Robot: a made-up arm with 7 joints.
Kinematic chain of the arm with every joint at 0, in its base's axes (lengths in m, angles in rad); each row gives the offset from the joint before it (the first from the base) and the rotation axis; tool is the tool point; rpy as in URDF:
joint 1: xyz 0 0 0.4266 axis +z
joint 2: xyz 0 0 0 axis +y
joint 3: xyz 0 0 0.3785 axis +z
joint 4: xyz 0.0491 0 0 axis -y
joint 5: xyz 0.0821 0 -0.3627 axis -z
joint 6: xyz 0 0 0 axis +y
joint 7: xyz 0.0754 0 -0.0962 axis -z
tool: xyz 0 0 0 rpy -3.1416 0 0
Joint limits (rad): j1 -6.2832..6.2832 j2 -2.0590..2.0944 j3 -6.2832..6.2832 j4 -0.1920..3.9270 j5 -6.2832..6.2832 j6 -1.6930..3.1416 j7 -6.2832..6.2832
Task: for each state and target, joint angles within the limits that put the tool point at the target. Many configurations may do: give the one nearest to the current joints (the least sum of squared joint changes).
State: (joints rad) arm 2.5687 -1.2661 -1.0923 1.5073 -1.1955 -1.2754 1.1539
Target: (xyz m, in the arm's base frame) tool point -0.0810 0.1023 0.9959
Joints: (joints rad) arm 2.8068 -0.5915 -0.4473 1.3311 -1.2908 -1.1594 1.1539
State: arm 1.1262 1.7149 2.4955 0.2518 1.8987 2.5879 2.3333
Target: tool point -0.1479 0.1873 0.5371
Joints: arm 1.4135 1.9955 1.9212 0.1676 1.9835 2.7592 2.3333
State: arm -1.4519 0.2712 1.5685 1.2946 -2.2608 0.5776 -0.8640
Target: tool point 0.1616 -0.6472 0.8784
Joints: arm -2.0017 0.6281 1.2360 2.0228 -2.2740 0.7720 -0.8640
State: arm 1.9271 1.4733 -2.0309 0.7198 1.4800 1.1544 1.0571
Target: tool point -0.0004 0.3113 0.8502
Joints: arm 2.3731 1.6530 -2.7518 0.9876 1.4953 0.9957 1.0571
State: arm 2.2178 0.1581 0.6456 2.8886 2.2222 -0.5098 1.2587
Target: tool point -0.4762 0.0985 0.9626
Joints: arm 2.5492 0.2906 0.8345 2.3558 2.3964 -0.7618 1.2587
